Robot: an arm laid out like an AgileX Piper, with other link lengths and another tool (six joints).
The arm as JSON. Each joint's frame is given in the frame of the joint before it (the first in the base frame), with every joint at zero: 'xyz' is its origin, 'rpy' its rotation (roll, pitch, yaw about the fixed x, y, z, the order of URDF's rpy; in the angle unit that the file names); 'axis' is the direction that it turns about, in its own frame. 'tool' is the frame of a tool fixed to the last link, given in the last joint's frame.
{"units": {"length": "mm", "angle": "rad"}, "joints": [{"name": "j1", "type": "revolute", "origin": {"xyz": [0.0, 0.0, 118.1], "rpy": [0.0, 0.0, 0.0]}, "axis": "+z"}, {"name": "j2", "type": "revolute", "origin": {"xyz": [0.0, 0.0, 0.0], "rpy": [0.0, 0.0, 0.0]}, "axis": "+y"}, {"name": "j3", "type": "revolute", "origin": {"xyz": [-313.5, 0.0, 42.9], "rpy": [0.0, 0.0, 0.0]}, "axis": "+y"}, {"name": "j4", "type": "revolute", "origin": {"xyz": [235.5, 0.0, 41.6], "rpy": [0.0, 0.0, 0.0]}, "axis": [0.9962, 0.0, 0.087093]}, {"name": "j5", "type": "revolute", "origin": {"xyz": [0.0, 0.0, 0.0], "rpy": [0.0, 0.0, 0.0]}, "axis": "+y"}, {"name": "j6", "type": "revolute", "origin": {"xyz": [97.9, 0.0, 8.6], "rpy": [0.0, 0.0, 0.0]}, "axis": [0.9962, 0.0, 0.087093]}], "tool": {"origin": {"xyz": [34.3, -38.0, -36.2], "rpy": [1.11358, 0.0, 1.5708]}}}
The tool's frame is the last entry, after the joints.
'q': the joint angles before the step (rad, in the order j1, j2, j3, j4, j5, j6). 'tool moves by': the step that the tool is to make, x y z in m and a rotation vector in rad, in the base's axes. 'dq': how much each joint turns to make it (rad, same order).
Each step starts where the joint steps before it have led.
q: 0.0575, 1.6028, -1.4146, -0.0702, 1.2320, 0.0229
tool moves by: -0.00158, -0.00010, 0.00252, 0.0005, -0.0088, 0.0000
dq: 0.0000, -0.0089, 0.0000, 0.0000, 0.0001, 0.0000
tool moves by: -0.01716, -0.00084, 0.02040, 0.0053, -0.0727, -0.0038
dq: 0.0000, -0.0830, 0.0097, 0.0000, 0.0007, 0.0039
